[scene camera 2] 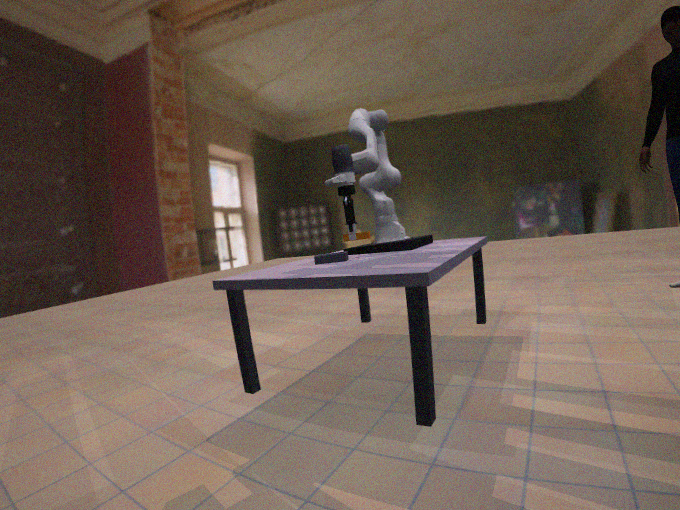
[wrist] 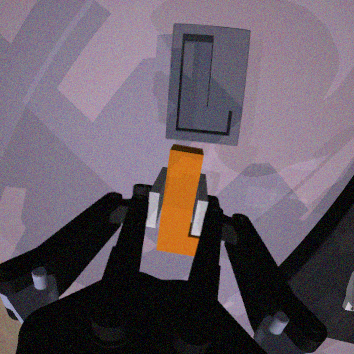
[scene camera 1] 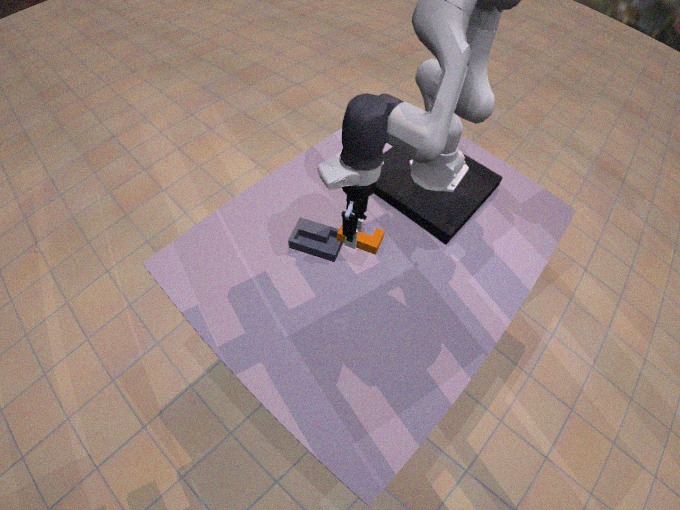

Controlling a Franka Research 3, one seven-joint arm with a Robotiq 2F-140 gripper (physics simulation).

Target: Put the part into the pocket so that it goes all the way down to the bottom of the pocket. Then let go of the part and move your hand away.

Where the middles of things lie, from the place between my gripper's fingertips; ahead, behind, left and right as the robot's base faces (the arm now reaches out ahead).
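The orange L-shaped part (wrist: 184,163) is 10 mm above my hand, and it is also 10 mm to the left of my hand and 20 mm behind it.
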